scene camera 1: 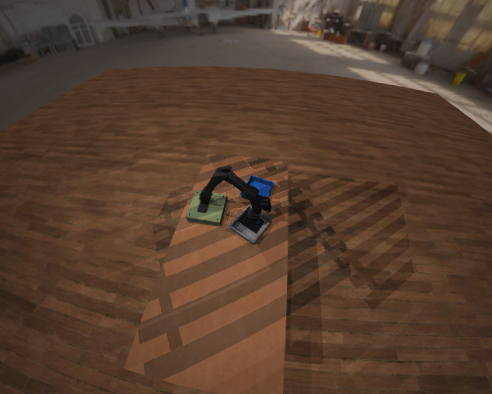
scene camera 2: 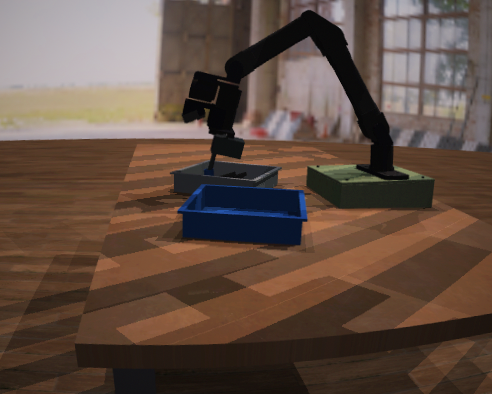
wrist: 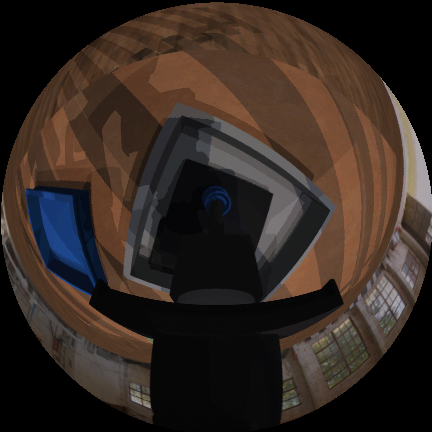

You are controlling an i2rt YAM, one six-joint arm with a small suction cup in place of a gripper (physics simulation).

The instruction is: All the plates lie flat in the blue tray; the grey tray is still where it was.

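Places are measured from the arm's base along level axes (x ahead, y left, z up), in millimetres.
Where they show: hand, tool point: (scene camera 1: 258, 223) (wrist: 215, 194); arm's base, link origin: (scene camera 1: 204, 201) (scene camera 2: 381, 173).
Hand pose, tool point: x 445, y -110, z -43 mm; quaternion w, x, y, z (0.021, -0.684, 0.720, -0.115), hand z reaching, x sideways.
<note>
Each offset is from my tool point to the top centre of the thing. "pt": to the spot under its first point.
A grey tray @[dx -58, dy -17, dz +25 mm] (scene camera 1: 241, 231) (scene camera 2: 186, 182) (wrist: 290, 177) stands on the wooden table beside a blue tray @[dx -39, dy +333, dz +25 mm] (scene camera 1: 262, 184) (scene camera 2: 240, 230) (wrist: 56, 225), which looks empty. A black square plate @[dx -19, dy -7, dz +14 mm] (wrist: 252, 209) lies in the grey tray; dark plate shapes @[pt dx -79, dy -37, dz +10 mm] (scene camera 2: 235, 173) show above its floor in scene camera 2. My suction cup (scene camera 1: 256, 223) (scene camera 2: 209, 170) (wrist: 216, 200) is down inside the grey tray with its blue ring pressed on the black plate. I cannot tell whether more plates lie under it.
The arm stands on a green base block (scene camera 1: 212, 214) (scene camera 2: 369, 192) next to the trays. The blue tray sits close against the grey tray's side. The table edge (scene camera 2: 244, 344) is far from both trays.
</note>
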